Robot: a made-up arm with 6 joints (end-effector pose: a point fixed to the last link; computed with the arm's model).
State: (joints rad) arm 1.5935 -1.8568 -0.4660 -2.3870 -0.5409 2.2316
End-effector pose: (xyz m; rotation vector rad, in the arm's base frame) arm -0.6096 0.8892 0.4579 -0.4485 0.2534 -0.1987
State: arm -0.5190 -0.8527 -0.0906 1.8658 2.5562 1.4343
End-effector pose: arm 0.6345 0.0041 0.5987 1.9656 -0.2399 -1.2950
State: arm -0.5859 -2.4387 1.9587 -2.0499 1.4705 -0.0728
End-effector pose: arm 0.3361 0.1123 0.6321 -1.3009 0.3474 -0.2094
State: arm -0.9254 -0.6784 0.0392 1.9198 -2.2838 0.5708
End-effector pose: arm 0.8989 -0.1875 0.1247 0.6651 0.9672 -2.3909
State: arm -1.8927 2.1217 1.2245 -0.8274 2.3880 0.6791
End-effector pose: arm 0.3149 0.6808 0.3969 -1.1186 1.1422 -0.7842
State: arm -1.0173 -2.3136 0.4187 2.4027 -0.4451 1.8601
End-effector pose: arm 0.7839 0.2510 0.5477 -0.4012 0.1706 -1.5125
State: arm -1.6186 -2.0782 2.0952 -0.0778 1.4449 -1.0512
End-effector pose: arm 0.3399 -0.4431 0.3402 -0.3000 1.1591 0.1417
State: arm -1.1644 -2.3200 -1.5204 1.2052 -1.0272 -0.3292
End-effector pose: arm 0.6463 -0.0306 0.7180 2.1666 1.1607 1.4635
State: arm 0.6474 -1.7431 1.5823 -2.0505 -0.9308 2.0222
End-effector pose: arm 0.4809 0.9957 0.4436 0.1493 2.1119 -0.5138
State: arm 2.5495 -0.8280 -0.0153 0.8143 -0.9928 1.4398
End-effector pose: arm -0.3236 -0.2891 0.2214 0.7393 0.2052 -2.8491
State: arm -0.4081 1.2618 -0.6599 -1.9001 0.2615 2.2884
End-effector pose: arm -0.6230 0.8644 0.0573 1.5155 -1.3392 0.1317
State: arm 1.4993 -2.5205 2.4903 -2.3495 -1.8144 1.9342
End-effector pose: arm -0.2839 0.7003 1.0412 0.1326 2.1880 0.6269
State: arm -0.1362 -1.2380 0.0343 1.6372 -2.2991 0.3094
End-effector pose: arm 0.6900 0.4672 0.4832 0.5238 0.7142 -1.5050
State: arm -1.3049 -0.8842 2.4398 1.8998 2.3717 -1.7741
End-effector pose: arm 0.3933 -0.2331 0.1878 1.4152 1.0415 2.1296
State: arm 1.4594 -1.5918 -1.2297 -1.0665 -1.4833 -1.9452
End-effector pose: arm -0.4965 0.9347 0.4869 -0.4056 -1.0976 0.5277
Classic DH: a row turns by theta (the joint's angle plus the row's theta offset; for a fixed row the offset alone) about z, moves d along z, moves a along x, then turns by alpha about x. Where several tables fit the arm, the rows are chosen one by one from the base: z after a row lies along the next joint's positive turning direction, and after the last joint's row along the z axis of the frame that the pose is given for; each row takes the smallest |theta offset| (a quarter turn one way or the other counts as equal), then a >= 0, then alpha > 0; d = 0 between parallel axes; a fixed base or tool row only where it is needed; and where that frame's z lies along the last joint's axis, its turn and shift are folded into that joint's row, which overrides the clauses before.
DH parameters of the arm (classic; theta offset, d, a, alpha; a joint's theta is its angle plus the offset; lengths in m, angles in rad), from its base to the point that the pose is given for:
joint 1: 0 0.26 0 -1.5708
joint 2: 0 0.46 0.1 -1.5708
joint 3: 1.5708 0.51 0.07 -1.5708
joint 4: -1.5708 -0.17 0.01 -1.5708
joint 5: -1.5708 0.26 0.1 1.5708
joint 6: -1.3941 0 0.2844 0
tool (fixed): -1.7475 -0.02 0 0

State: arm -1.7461 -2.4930 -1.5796 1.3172 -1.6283 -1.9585
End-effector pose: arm 0.6271 0.0848 0.7167 0.4988 1.4550 0.2922
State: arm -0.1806 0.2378 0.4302 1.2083 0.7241 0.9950
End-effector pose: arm -0.2075 0.2003 -0.1594 -1.1549 0.5667 0.9196
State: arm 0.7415 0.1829 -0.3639 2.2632 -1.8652 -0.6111
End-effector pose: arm -0.1640 0.4340 -0.2740 -1.7175 -0.4944 -1.4891
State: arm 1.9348 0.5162 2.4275 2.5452 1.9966 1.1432
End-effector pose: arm -0.2030 -0.3535 0.2694 1.5705 -1.1268 -1.9090
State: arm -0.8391 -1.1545 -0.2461 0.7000 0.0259 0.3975
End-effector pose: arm 0.5805 -0.1479 0.0895 -1.3415 -0.5513 -0.5472
